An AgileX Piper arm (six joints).
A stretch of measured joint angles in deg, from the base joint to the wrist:
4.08, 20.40, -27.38, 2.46, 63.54, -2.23
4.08, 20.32, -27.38, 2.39, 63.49, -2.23
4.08, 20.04, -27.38, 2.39, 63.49, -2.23
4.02, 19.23, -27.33, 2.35, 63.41, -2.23
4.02, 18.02, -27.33, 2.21, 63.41, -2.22
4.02, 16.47, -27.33, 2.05, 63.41, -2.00
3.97, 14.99, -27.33, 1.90, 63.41, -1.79
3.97, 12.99, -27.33, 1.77, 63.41, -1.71
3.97, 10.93, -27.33, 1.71, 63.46, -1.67
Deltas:
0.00, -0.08, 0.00, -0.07, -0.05, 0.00
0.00, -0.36, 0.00, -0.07, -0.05, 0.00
-0.06, -1.17, 0.05, -0.11, -0.13, 0.00
-0.06, -2.38, 0.05, -0.25, -0.13, 0.01
-0.06, -3.93, 0.05, -0.41, -0.13, 0.23
-0.11, -5.41, 0.05, -0.56, -0.13, 0.44
-0.11, -7.41, 0.05, -0.69, -0.13, 0.52
-0.11, -9.47, 0.05, -0.75, -0.08, 0.56

